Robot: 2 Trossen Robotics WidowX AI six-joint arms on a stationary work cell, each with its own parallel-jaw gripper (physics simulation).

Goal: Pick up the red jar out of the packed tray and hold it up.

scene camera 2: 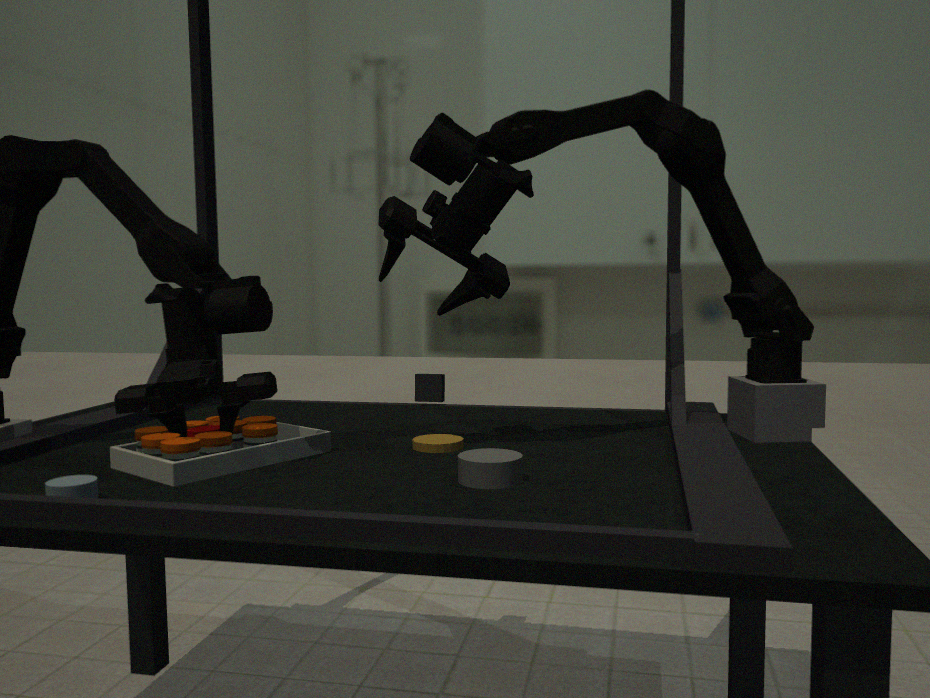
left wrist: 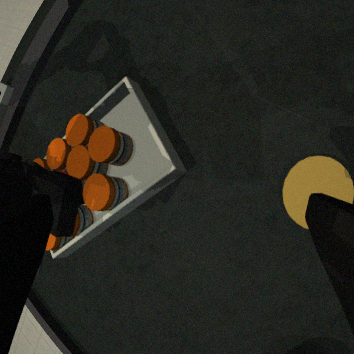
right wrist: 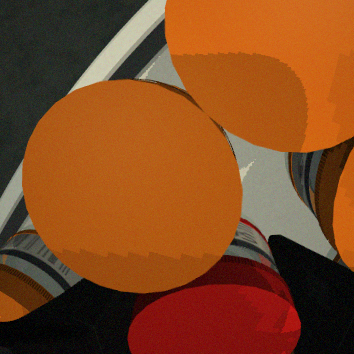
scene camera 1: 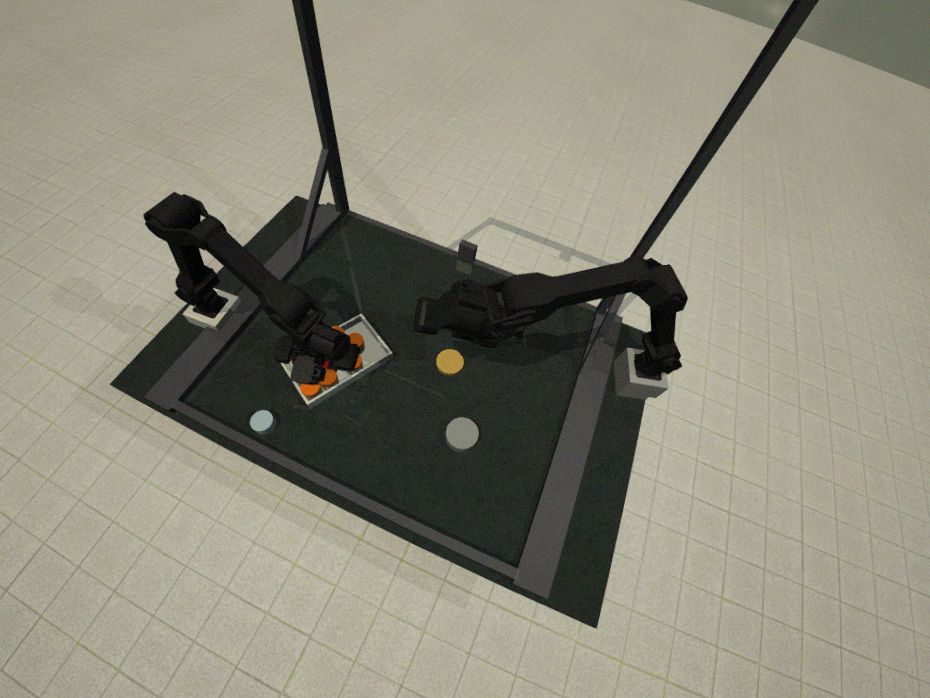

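Pixels of known places: left gripper, fingertip midpoint: [scene camera 2: 409,297] [left wrist: 181,207] [scene camera 1: 437,325]; right gripper, fingertip midpoint: [right wrist: 208,249] [scene camera 1: 327,369]; left arm's base at its link origin: [scene camera 2: 775,380] [scene camera 1: 647,367]; right arm's base at its link origin: [scene camera 1: 210,305].
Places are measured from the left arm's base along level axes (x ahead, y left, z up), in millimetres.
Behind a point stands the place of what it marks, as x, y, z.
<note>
The red jar [scene camera 1: 326,364] @[778, 118, -34] [scene camera 2: 201,430] @[789, 120, -34] [left wrist: 63,172] @[786, 88, -34] [right wrist: 215,320] @[787, 118, -34] stands among orange-lidded jars in the white tray [scene camera 1: 350,380] @[720, 135, -63] [scene camera 2: 225,467] @[750, 168, -71] [left wrist: 156,125] @[681, 4, -64] [right wrist: 120,50] @[764, 176, -53]. My right gripper [scene camera 1: 325,365] @[785, 114, -73] [scene camera 2: 205,432] [right wrist: 208,249] @[785, 114, -73] points down into the tray, with one finger on each side of the red jar, against it; it is shut on that jar. An orange lid [right wrist: 132,185] @[770, 150, -35] hides part of the jar in the right wrist view. My left gripper [scene camera 2: 411,296] @[527, 63, 128] [left wrist: 181,207] @[527, 63, 128] is open and empty, high above the table.
Orange jars [scene camera 2: 180,444] [left wrist: 99,192] crowd around the red one. Right of the tray in scene camera 1 lie a yellow disc [scene camera 1: 449,362] @[492, 40, -69] [scene camera 2: 437,441] @[492, 54, -69] [left wrist: 312,175] @[500, 22, -69] and a grey cylinder [scene camera 1: 461,433] @[438, 225, -51] [scene camera 2: 489,471] @[440, 260, -60]. A pale blue disc [scene camera 1: 262,420] @[884, 270, -57] [scene camera 2: 71,484] @[880, 287, -57] lies near the front edge.
</note>
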